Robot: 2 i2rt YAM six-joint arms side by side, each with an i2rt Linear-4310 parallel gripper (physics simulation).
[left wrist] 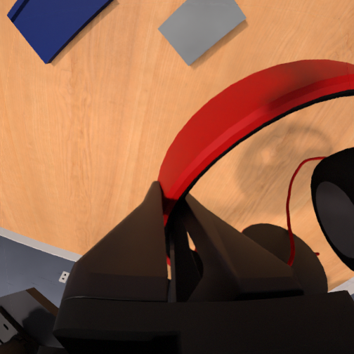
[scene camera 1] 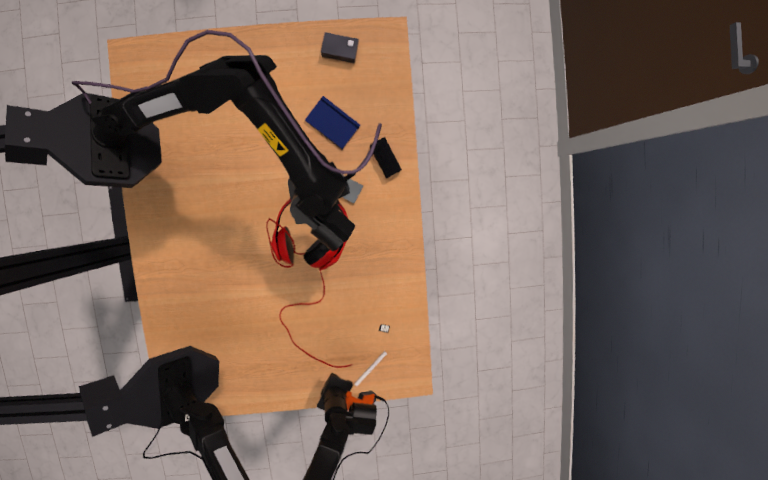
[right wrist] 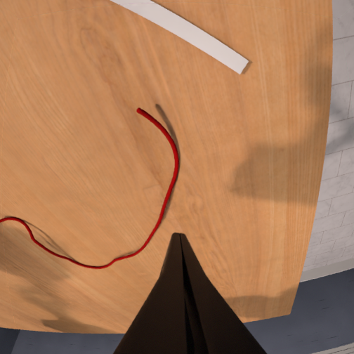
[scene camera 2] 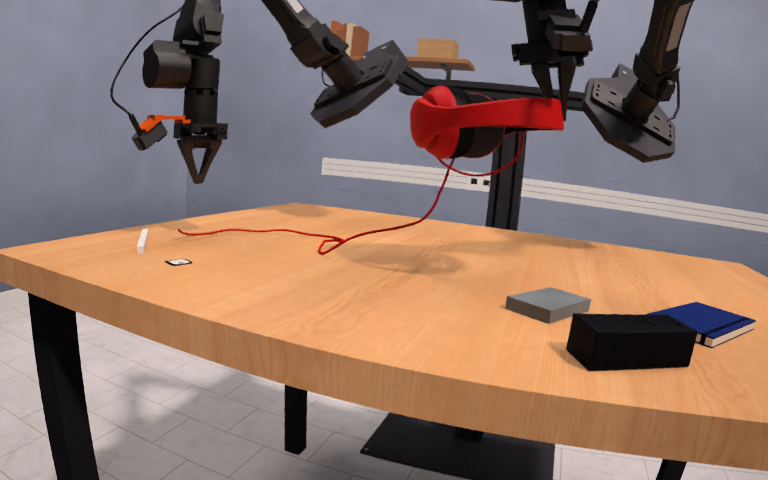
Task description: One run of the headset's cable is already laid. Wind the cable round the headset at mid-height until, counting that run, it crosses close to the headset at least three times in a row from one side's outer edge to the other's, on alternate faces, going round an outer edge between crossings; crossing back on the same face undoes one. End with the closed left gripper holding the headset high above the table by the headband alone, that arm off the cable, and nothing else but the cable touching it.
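Seen in the pictures: left gripper, between the fingertips: [scene camera 2: 559, 121]; right gripper, between the fingertips: [scene camera 1: 334, 379] [scene camera 2: 198, 183]; left arm's base, origin of its link: [scene camera 1: 108, 137] [scene camera 2: 632, 113]; right arm's base, origin of its link: [scene camera 1: 175, 391] [scene camera 2: 353, 85].
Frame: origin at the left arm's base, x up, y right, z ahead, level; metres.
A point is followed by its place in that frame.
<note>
The red headset [scene camera 1: 281, 246] @(z 0.392, x -0.050, y 0.218 m) [scene camera 2: 433, 121] @(z 0.535, x -0.102, y 0.221 m) hangs high above the table, its headband [scene camera 2: 509, 114] @(z 0.539, x -0.087, y 0.129 m) [left wrist: 230, 110] lying sideways. My left gripper [scene camera 2: 557, 104] @(z 0.441, x -0.080, y 0.087 m) [left wrist: 164, 190] is shut on the headband; its fingertips are hidden in scene camera 1. The thin red cable [scene camera 1: 281, 322] @(z 0.361, x -0.294, y 0.488 m) [scene camera 2: 390, 228] @(z 0.472, x -0.246, y 0.298 m) [left wrist: 288, 200] [right wrist: 167, 195] loops beside the left-hand ear cup, shows between the cups, then drops from the other cup to the table. It makes a small loop there and its end lies near the white stick. My right gripper [scene camera 2: 197, 181] @(z 0.537, x -0.212, y 0.625 m) [right wrist: 176, 239] is shut, empty, above the table, apart from the cable.
A white stick [scene camera 1: 370, 369] @(z 0.649, x -0.289, y 0.625 m) [scene camera 2: 142, 241] @(z 0.671, x -0.289, y 0.594 m) [right wrist: 200, 39] and a small card [scene camera 1: 384, 328] @(z 0.683, x -0.297, y 0.488 m) [scene camera 2: 178, 262] @(z 0.687, x -0.297, y 0.484 m) lie near the cable's end. A grey block [scene camera 2: 548, 302] @(z 0.551, x -0.284, y 0.058 m) [left wrist: 202, 30], black box [scene camera 1: 386, 157] @(z 0.640, x -0.265, y -0.038 m) [scene camera 2: 634, 342] @(z 0.668, x -0.274, y -0.040 m), blue notebook [scene camera 1: 333, 122] @(z 0.477, x -0.287, y -0.129 m) [scene camera 2: 705, 321] @(z 0.494, x -0.287, y -0.129 m) and dark box [scene camera 1: 338, 50] @(z 0.475, x -0.263, y -0.333 m) also lie on the table.
</note>
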